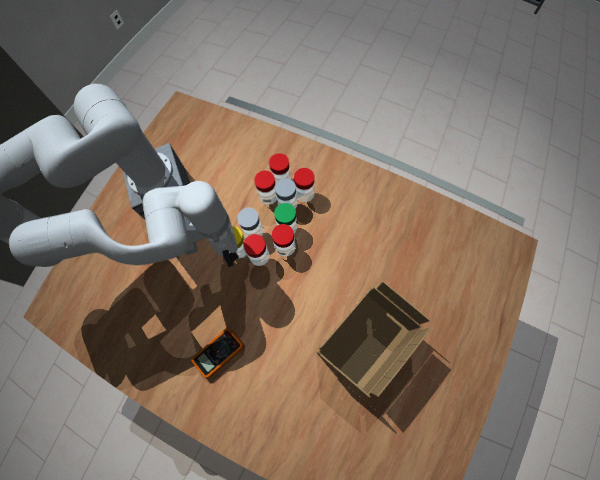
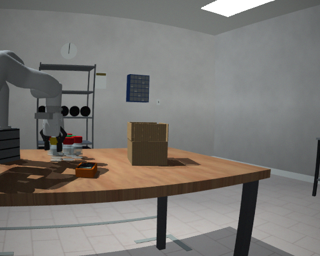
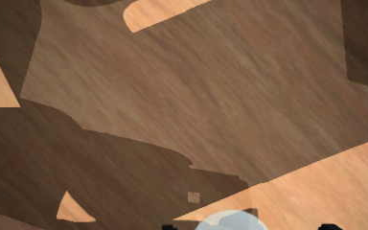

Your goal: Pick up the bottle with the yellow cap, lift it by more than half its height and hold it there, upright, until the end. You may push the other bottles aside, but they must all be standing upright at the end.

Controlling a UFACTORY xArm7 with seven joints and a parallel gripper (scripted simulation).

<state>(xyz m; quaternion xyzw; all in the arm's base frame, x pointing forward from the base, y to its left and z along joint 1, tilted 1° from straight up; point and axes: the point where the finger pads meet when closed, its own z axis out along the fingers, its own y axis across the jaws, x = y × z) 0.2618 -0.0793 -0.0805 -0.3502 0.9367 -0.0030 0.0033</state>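
The yellow-capped bottle lies 2 cm below my hand, 1 cm to the left of it and 1 cm ahead of it. From my hand the other things lie so: green-capped bottle: 12 cm to the left, 11 cm ahead, 2 cm below; then orange multimeter: 27 cm to the right, 8 cm ahead, 5 cm below.
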